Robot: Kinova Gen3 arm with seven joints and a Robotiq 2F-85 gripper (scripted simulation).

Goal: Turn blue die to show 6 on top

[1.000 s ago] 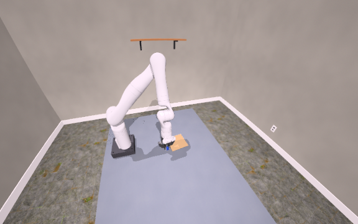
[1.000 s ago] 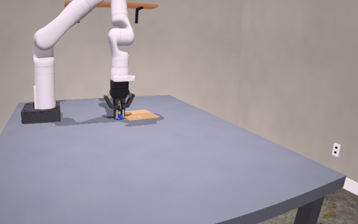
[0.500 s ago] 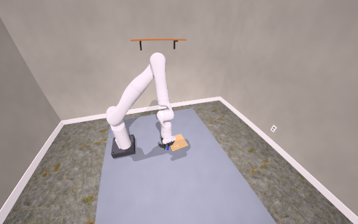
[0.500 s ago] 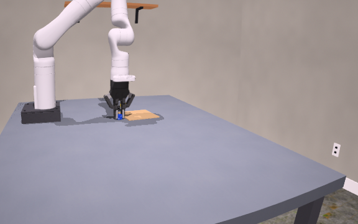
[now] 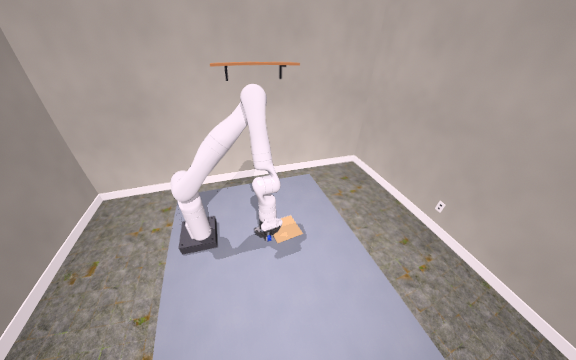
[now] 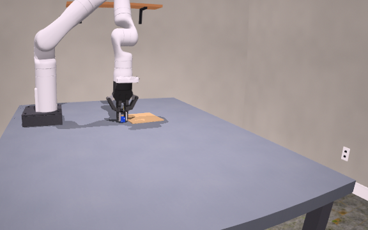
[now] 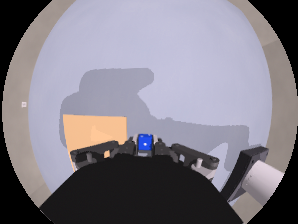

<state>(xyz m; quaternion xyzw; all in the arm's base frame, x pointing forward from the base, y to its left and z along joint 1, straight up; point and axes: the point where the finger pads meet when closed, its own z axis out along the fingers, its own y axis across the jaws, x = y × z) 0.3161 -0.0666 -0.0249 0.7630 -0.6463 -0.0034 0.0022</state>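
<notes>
Now: the mat 9 cm ahead of my hand, 5 cm to the left of it and 2 cm below it. Round my hand: black die: 2 cm ahead, 17 cm to the left, 2 cm below; yellow die: 6 cm ahead, 23 cm to the left, 2 cm below; blue die: 1 cm below.
</notes>
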